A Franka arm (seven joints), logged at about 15 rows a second.
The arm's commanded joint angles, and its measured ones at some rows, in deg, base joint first. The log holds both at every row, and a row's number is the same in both.
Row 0, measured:
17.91, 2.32, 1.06, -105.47, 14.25, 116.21, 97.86
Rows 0 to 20, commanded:
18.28, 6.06, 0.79, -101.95, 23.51, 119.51, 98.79
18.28, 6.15, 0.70, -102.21, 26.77, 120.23, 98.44
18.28, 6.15, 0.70, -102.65, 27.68, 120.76, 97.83
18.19, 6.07, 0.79, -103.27, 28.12, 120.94, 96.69
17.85, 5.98, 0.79, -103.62, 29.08, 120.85, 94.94
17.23, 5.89, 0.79, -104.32, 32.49, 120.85, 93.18
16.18, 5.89, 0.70, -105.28, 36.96, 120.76, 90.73
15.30, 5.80, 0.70, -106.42, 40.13, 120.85, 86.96
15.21, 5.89, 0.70, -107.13, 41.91, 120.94, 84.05
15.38, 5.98, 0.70, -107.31, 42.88, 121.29, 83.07
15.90, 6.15, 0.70, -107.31, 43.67, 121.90, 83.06
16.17, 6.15, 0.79, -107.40, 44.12, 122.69, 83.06
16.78, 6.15, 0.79, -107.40, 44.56, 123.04, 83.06
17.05, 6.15, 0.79, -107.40, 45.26, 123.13, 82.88
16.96, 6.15, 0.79, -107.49, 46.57, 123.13, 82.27
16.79, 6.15, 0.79, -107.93, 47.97, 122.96, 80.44
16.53, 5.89, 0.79, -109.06, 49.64, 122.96, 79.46
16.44, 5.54, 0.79, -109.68, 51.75, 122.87, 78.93
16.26, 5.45, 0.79, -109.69, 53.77, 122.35, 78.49
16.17, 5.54, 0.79, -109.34, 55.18, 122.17, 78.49
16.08, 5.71, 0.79, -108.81, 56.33, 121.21, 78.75
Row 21, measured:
16.62, 6.68, 0.57, -108.34, 53.21, 121.74, 79.84
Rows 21 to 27, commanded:
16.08, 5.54, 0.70, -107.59, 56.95, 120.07, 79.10
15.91, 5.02, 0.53, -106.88, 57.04, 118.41, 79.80
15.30, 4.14, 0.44, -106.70, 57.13, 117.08, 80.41
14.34, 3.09, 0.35, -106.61, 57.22, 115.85, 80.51
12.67, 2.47, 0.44, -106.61, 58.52, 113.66, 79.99
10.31, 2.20, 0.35, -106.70, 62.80, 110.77, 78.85
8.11, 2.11, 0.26, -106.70, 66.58, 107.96, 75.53
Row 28, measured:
12.62, 3.43, 0.23, -106.36, 60.61, 113.59, 79.42
